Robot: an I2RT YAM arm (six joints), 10 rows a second.
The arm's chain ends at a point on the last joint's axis. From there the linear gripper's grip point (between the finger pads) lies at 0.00 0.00 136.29 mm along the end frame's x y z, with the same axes.
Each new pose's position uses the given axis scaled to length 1; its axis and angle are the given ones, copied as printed.
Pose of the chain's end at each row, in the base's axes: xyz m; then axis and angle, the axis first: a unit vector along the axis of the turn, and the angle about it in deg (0 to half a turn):
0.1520 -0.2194 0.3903 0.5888 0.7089 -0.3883 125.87
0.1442 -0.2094 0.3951 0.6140 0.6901 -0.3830 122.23
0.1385 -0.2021 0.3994 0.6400 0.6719 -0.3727 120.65
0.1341 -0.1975 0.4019 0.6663 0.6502 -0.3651 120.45
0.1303 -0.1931 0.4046 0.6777 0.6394 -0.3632 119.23
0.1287 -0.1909 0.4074 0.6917 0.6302 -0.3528 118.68
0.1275 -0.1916 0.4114 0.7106 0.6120 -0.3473 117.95
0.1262 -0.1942 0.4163 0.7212 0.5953 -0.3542 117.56
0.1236 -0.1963 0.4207 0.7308 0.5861 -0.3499 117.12
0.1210 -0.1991 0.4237 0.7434 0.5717 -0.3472 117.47
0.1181 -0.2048 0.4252 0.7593 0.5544 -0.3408 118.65
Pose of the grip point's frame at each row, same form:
0.1809 -0.3439 0.3430 0.5888 0.7089 -0.3883 125.87
0.1746 -0.3354 0.3531 0.6140 0.6901 -0.3830 122.23
0.1682 -0.3287 0.3585 0.6400 0.6719 -0.3727 120.65
0.1605 -0.3245 0.3602 0.6663 0.6502 -0.3651 120.45
0.1564 -0.3208 0.3648 0.6777 0.6394 -0.3632 119.23
0.1548 -0.3184 0.3671 0.6917 0.6302 -0.3528 118.68
0.1518 -0.3197 0.3717 0.7106 0.6120 -0.3473 117.95
0.1472 -0.3234 0.3783 0.7212 0.5953 -0.3542 117.56
0.1440 -0.3256 0.3829 0.7308 0.5861 -0.3499 117.12
0.1387 -0.3285 0.3848 0.7434 0.5717 -0.3472 117.47
0.1322 -0.3337 0.3833 0.7593 0.5544 -0.3408 118.65

